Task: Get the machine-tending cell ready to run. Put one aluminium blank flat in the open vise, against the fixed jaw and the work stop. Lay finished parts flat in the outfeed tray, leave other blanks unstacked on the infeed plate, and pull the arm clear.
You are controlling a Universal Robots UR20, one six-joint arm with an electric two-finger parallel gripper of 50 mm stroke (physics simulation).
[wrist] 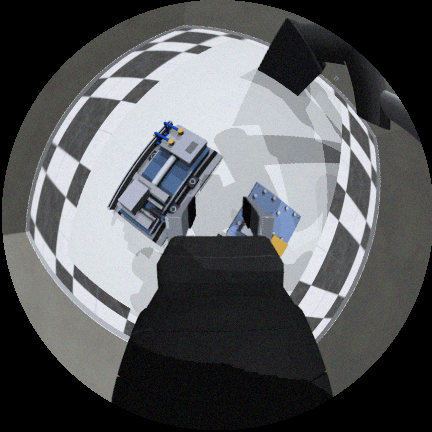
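Seen in the pictures: gripper, between the fingertips: [218, 205]; arm's base, origin of its link: [310, 41].
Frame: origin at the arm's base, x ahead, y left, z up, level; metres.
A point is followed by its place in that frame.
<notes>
My gripper [218, 205] @(x 0.842, y -0.007, z -0.053 m) is open in the wrist view, with no part between its fingers. It hangs above the table between the vise and the blue plate. The vise [182, 175] @(x 0.798, y -0.097, z -0.254 m) is left of the fingers, with a blue bed, grey blocks and a pale round bar across it. The left finger overlaps its lower right edge. A blue plate [285, 220] @(x 0.757, y 0.224, z -0.306 m) with several round studs is behind and to the right of the right finger. A small light-grey piece [245, 229] @(x 0.841, y 0.105, z -0.270 m) shows beside that finger; I cannot tell whether it is a blank. The outfeed tray cannot be made out.
A yellow block [279, 246] @(x 0.839, y 0.222, z -0.270 m) shows at the plate's lower edge, partly hidden by the gripper body. Blue hoses [162, 136] @(x 0.746, y -0.178, z -0.204 m) with yellow fittings rise at the vise's upper end. Black and grey arm parts [292, 57] @(x 0.158, y -0.020, z -0.126 m) reach in at the upper right. A checkered border surrounds the white table [210, 90] @(x 0.451, y -0.205, z -0.314 m).
</notes>
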